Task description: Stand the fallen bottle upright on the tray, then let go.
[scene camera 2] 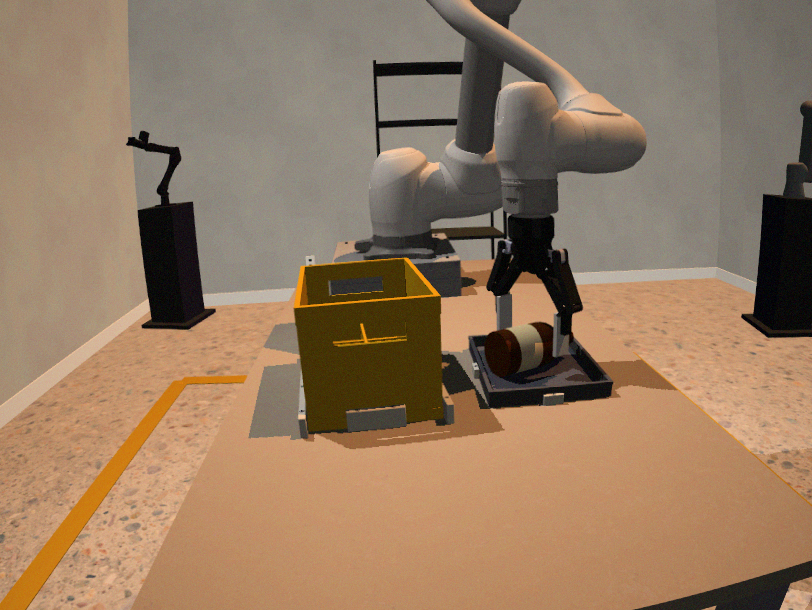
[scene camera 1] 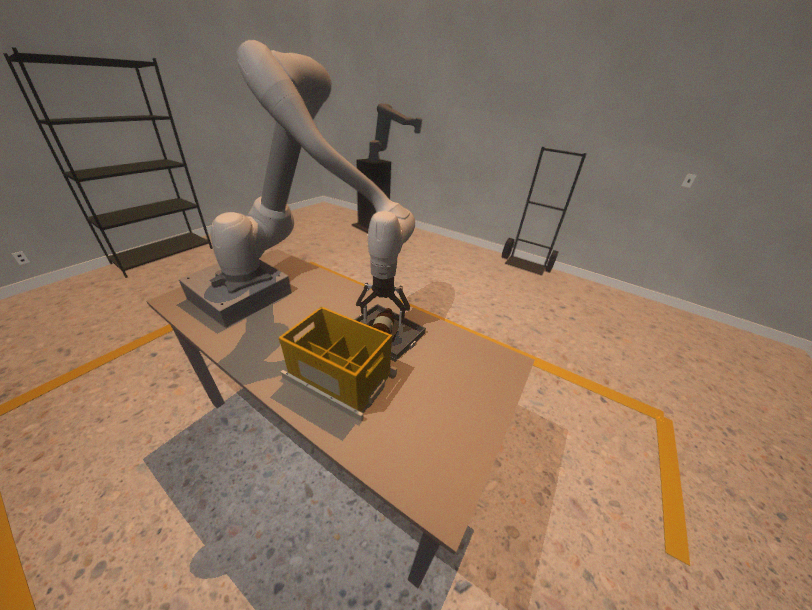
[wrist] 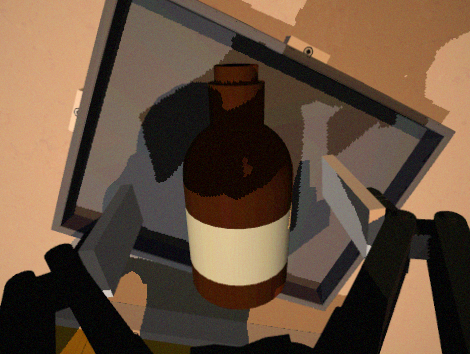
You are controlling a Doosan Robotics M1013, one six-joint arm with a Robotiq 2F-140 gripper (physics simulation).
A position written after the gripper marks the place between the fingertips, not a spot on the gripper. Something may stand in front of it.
Observation:
In view: the gripper (scene camera 2: 531, 344) and a brown bottle (scene camera 2: 512, 350).
The brown bottle shows as well in the wrist view (wrist: 237, 173). The gripper shows as well in scene camera 1 (scene camera 1: 382, 322) and in the wrist view (wrist: 229, 189).

